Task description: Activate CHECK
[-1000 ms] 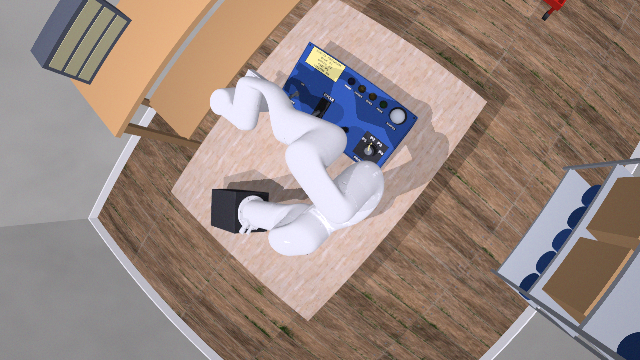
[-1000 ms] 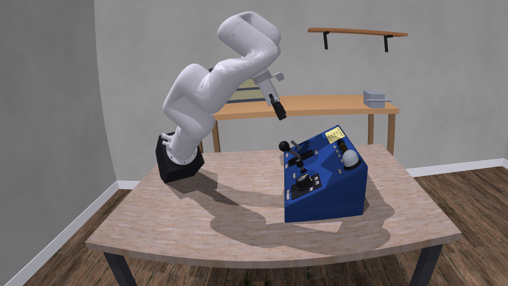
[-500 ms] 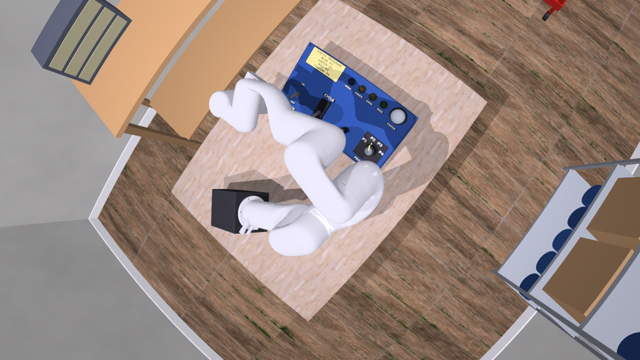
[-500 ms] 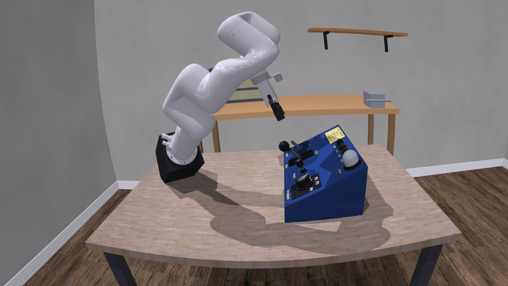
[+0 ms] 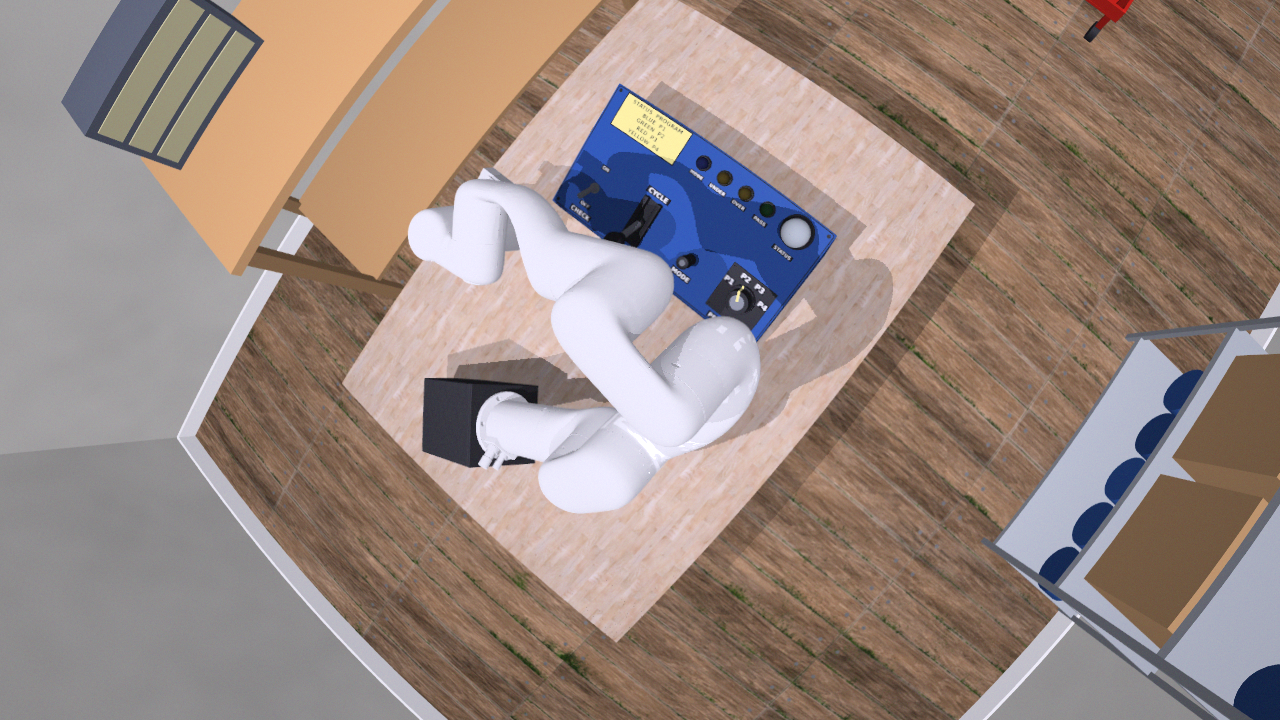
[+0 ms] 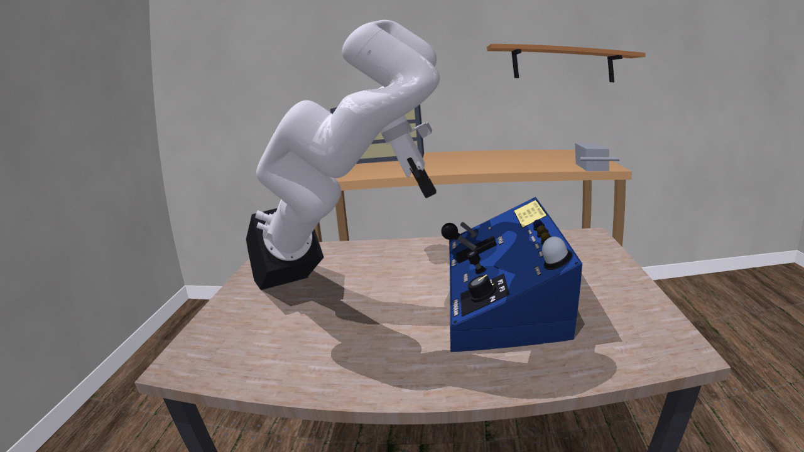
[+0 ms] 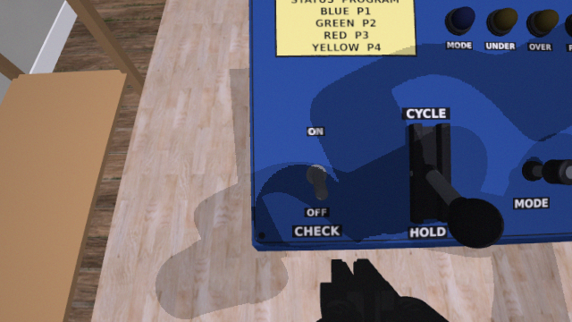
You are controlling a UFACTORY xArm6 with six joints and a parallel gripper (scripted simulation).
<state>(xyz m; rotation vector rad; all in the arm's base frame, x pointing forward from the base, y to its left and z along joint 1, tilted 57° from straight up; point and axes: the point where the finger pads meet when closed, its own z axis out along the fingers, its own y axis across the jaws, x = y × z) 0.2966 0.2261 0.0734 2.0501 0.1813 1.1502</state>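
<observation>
Right now the grey check toggle is 12 cm below my hand, 10 cm ahead of it and 3 cm to the right of it. Round my hand: blue console: 21 cm to the right, 14 cm below, 9 cm ahead; hold lever: 14 cm to the right, 10 cm below, 5 cm ahead; mode button: 26 cm to the right, 11 cm below, 4 cm ahead.
</observation>
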